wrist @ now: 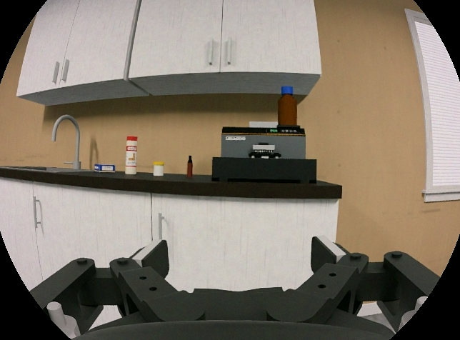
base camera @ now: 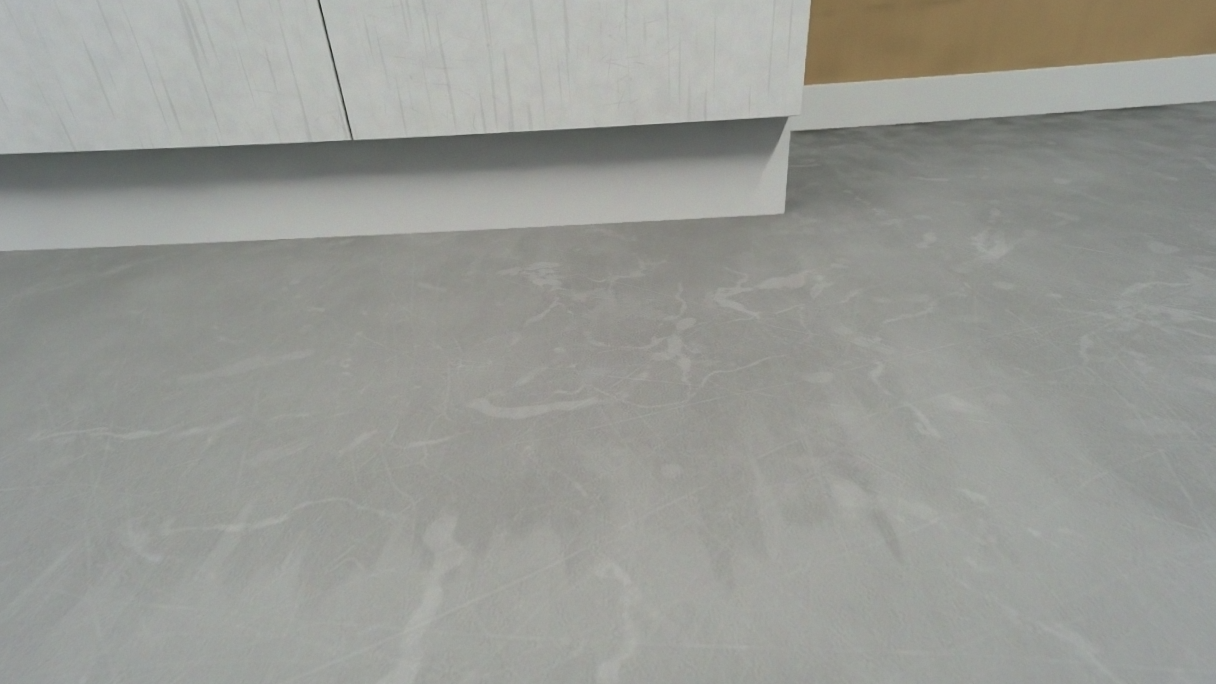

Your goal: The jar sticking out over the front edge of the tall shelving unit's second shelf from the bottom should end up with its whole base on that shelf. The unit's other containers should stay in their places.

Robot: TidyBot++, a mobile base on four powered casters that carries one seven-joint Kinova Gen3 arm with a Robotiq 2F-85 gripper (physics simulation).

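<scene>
The tall shelving unit and the jar that the task names do not show in the base camera view or in the wrist view. My gripper (wrist: 239, 255) is open, with its two fingers wide apart at the bottom of the wrist view and no object between them. Behind the fingers is the front of a white base cabinet.
A white cabinet (wrist: 250, 220) (base camera: 552, 59) with a dark countertop (wrist: 327, 191) stands ahead. On it are a dark machine (wrist: 264, 170) with a brown bottle (wrist: 287, 111) on top, a red-capped container (wrist: 131, 157) and a yellow-lidded jar (wrist: 158, 170). Wall cabinets (wrist: 270, 40) hang above; a window (wrist: 447, 110) is right.
</scene>
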